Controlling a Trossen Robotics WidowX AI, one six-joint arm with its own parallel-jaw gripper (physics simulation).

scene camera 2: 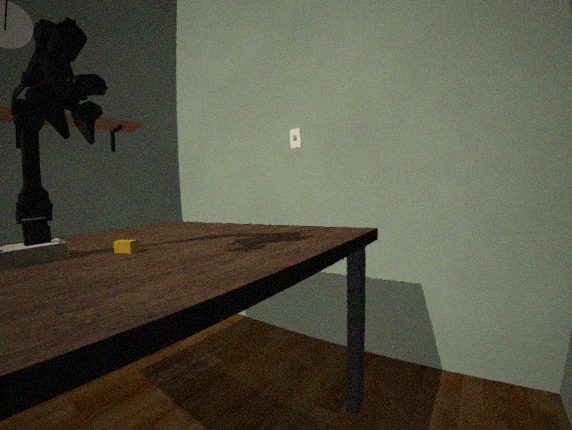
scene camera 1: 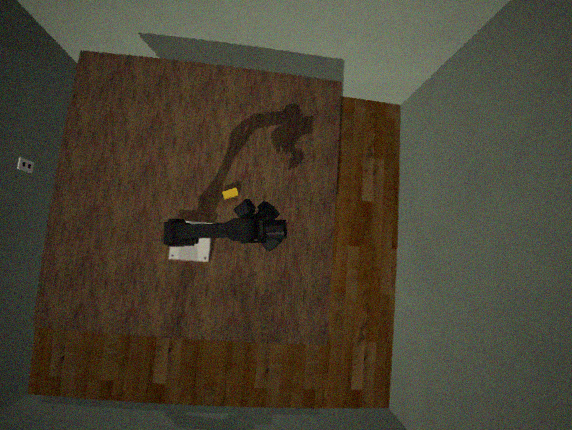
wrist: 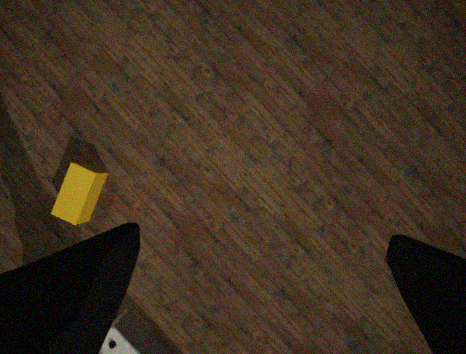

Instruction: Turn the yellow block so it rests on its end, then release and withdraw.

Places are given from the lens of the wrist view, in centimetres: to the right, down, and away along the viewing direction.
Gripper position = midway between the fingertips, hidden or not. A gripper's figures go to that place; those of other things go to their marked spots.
gripper (wrist: 265, 241): 1, 2, 11
yellow block (wrist: 82, 185): -17, 1, 36
